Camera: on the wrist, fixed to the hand. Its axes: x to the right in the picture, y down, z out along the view.
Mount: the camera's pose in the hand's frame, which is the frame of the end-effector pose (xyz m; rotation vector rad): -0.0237 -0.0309 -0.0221 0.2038 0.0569 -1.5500
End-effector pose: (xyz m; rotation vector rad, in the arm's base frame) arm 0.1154 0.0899 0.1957 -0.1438 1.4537 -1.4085
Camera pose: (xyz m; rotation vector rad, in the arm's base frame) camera 0.0930 0.1116 0.2278 1.2324 -1.0645 2.5754
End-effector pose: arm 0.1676 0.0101 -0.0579 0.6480 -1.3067 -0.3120
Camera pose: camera 0.1871 0.0049 -0.0979 1.7508 -0.5288 -1.3887
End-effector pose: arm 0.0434 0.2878 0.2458 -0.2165 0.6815 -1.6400
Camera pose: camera 0.0110 0.3184 0.2504 0.6033 -0.2893 2.9583
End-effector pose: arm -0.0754 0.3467 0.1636 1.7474 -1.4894 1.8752
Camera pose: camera -0.0612 0.3892 0.1645 1.8643 0.2832 1.0975
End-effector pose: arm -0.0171 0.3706 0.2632 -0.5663 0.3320 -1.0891
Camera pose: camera -0.0616 0.3754 0.2628 -0.5731 -0.2764 -2.5883
